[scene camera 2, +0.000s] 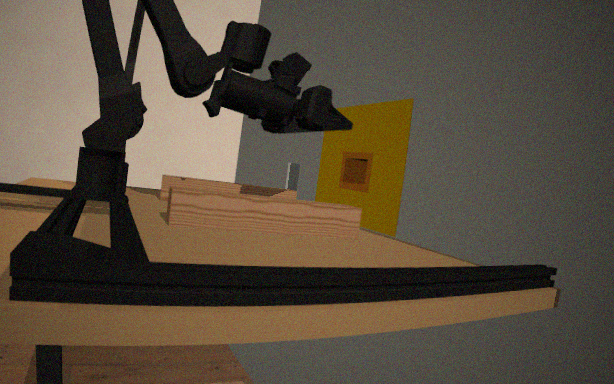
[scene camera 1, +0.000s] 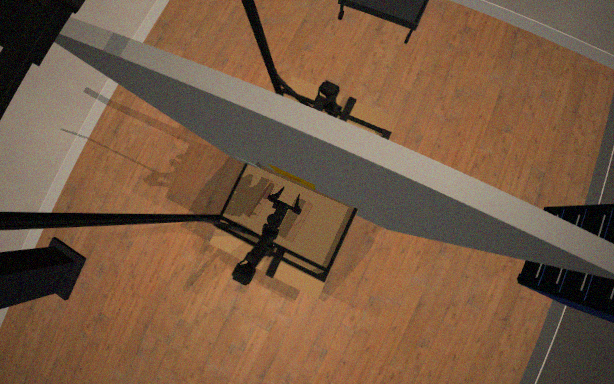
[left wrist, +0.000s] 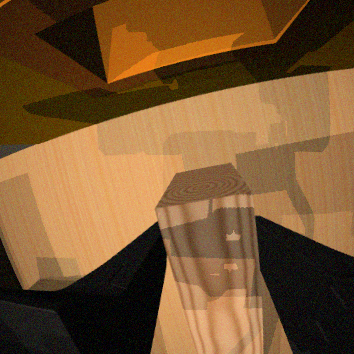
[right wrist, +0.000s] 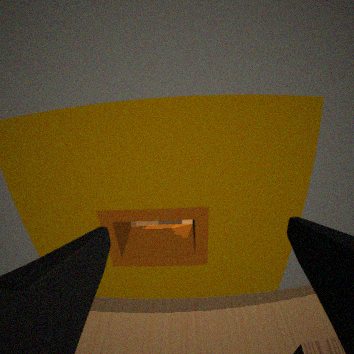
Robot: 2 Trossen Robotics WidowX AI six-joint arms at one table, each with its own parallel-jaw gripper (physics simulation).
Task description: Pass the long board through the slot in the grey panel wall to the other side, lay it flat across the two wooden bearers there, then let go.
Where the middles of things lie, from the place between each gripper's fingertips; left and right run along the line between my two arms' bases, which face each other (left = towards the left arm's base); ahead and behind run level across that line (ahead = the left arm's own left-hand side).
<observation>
Right now the orange-framed slot point(scene camera 2: 355, 173) is 10 cm to the left of my right hand, 7 cm below it and 4 cm behind it.
The orange-framed slot is 10 mm behind my left hand, 100 mm to the right of it and 30 mm above it.
</observation>
